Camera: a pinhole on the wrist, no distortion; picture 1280 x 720 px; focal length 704.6 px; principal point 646.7 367.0 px. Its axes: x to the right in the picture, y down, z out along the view. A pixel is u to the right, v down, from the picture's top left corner.
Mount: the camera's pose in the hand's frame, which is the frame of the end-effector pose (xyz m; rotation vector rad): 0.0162 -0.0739 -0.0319 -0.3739 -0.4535 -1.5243
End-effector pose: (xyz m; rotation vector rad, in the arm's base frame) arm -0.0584 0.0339 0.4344 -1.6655 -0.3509 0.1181
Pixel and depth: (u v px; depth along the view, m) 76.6 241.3 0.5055
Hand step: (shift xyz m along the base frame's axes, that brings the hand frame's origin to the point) -0.0607 0.1094 -0.5607
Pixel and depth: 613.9 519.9 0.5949
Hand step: 0.0168 0.4624 -0.2945
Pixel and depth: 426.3 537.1 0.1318
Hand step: 0.0265 0.0693 -0.0310
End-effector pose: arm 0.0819 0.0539 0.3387 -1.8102 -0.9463 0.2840
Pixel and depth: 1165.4 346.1 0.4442
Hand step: -0.3771 0.3570 -0.1186
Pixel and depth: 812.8 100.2 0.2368
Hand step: -0.1731 0.0732 -0.1026
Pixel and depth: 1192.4 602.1 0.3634
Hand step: -0.2344 0.3971 -0.0499
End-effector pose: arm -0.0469 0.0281 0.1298 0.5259 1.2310 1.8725
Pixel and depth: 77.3 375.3 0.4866
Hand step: -0.0711 0.0083 0.5403
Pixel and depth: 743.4 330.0 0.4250
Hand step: 0.2373 0.1621 0.2408
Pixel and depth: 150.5 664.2 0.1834
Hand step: -0.0564 0.0799 0.1385
